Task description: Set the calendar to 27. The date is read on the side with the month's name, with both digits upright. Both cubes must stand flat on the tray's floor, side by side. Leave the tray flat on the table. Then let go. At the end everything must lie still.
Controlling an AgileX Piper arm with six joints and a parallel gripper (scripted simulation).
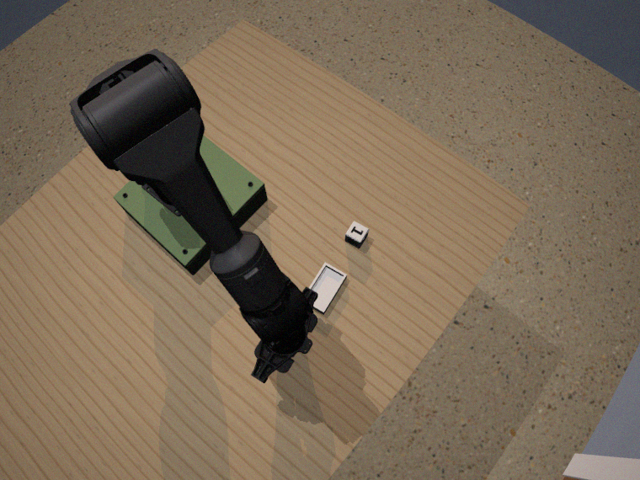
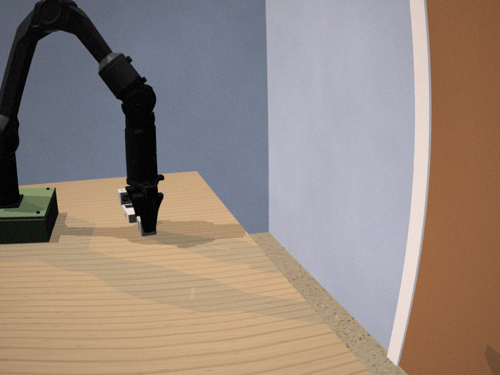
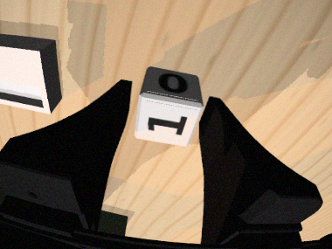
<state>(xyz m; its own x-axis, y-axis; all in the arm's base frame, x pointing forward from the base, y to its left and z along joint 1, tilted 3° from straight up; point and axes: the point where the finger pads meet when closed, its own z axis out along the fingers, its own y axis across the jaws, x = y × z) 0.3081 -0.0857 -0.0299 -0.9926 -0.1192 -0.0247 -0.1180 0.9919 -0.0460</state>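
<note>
The white tray lies 10 mm behind my hand, 110 mm to the left of it and 10 mm below it.
</note>
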